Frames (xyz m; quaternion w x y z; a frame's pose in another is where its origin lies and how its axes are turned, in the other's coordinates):
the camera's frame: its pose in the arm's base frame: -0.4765 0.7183 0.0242 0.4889 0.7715 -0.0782 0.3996
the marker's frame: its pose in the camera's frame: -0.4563 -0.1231 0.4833 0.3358 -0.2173 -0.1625 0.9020
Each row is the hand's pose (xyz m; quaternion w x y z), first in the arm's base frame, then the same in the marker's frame.
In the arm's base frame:
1: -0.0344 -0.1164 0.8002 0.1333 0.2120 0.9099 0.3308
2: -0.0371 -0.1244 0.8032 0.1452 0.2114 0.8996 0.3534
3: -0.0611 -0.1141 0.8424 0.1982 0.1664 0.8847 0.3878
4: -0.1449 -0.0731 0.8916 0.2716 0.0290 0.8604 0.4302
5: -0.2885 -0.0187 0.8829 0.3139 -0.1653 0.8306 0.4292
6: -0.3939 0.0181 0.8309 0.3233 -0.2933 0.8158 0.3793
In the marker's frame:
1: -0.2216 -1.3127 -0.4210 0.6395 -0.6593 -0.0378 0.3937
2: -0.2165 -1.3191 -0.4173 0.6212 -0.6732 -0.0524 0.3977
3: -0.1946 -1.3383 -0.4543 0.6018 -0.6914 -0.1246 0.3799
4: -0.1242 -1.3339 -0.5328 0.5852 -0.7134 -0.2565 0.2878
5: -0.0040 -1.2630 -0.5974 0.5895 -0.7014 -0.3793 0.1290
6: 0.0827 -1.1772 -0.6141 0.6172 -0.6546 -0.4363 0.0151

